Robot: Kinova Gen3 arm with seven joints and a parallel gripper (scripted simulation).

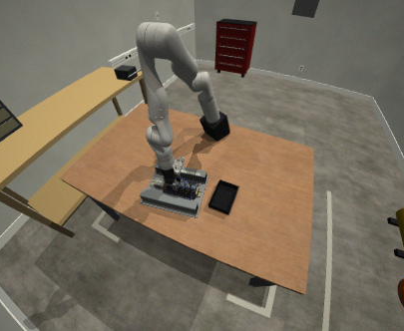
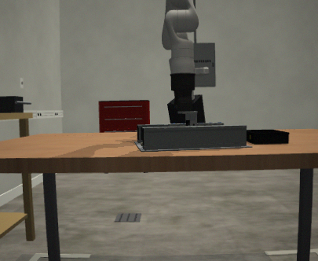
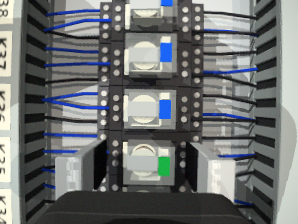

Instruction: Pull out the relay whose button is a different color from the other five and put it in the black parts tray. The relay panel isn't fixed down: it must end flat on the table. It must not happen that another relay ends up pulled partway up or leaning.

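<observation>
Now: hand 30 mm above the grey relay panel and 10 mm to the left of it. The rest, counted from my hand: black parts tray (250 mm to the left, 40 mm below, 30 mm behind).
</observation>
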